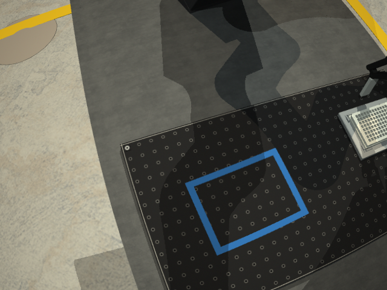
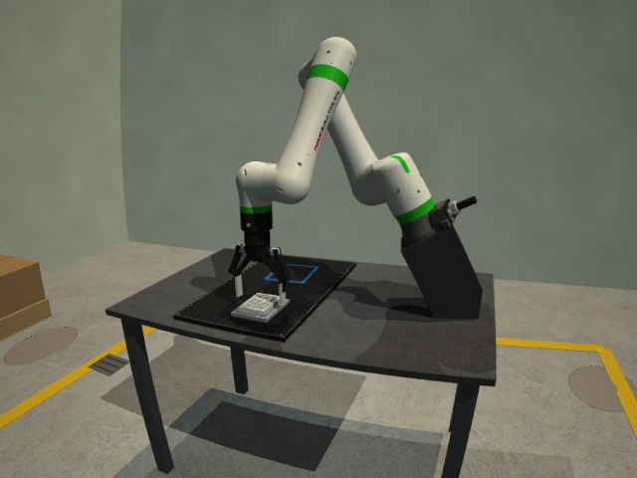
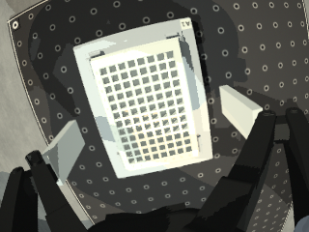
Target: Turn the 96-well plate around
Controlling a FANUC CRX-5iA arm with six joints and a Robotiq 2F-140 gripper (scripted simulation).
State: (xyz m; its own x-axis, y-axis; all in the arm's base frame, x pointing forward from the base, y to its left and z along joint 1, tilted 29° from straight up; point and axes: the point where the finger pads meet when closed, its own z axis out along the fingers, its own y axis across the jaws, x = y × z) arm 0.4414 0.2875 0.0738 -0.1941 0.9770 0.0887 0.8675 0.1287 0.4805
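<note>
Right now my hand is 2 cm above the white 96-well plate. Round my hand: dark table: 18 cm to the right, 9 cm ahead, 5 cm below; grey plate nest N1: 4 cm below.
</note>
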